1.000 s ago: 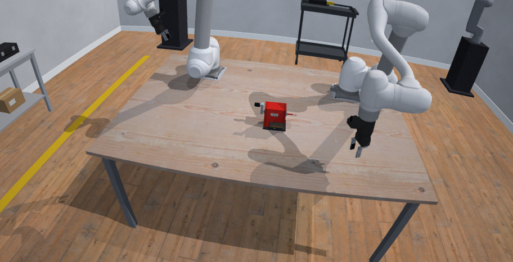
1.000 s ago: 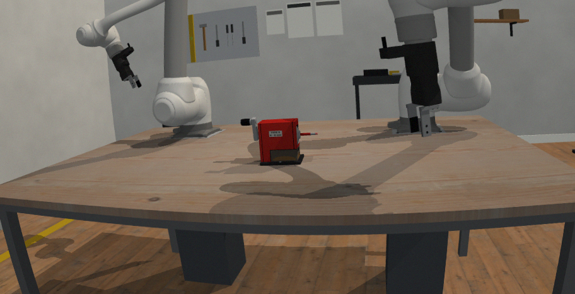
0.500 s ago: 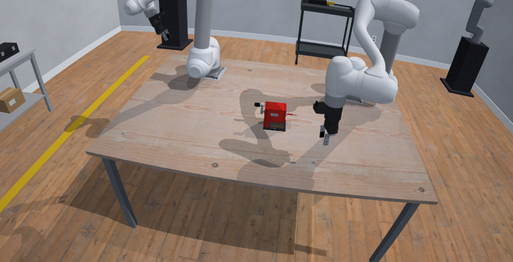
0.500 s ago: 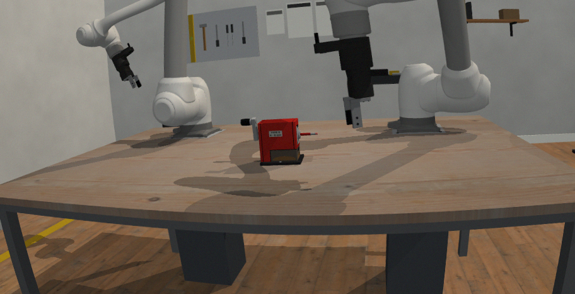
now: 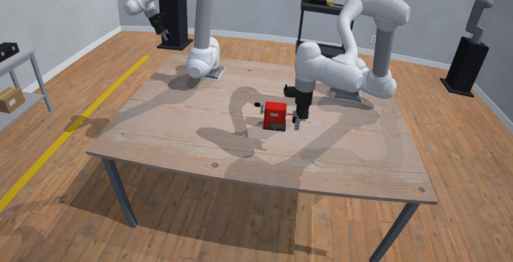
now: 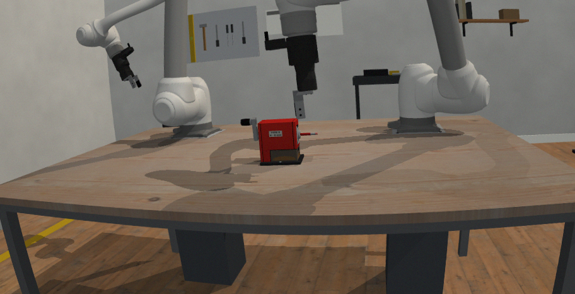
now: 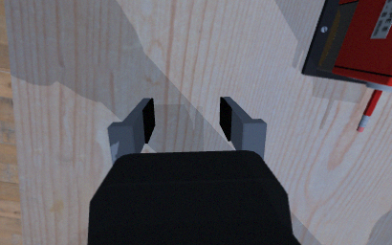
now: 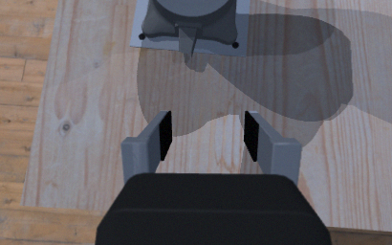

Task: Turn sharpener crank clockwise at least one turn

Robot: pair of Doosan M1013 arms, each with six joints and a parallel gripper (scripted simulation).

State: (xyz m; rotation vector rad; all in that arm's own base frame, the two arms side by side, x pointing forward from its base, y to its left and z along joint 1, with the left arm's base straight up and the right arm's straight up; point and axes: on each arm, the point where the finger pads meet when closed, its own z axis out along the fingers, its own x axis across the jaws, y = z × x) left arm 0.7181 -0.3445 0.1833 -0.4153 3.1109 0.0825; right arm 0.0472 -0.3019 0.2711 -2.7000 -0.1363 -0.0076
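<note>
Now: the crank 210 mm to the right of my left hand, 190 mm behind it and 70 mm below it.
</note>
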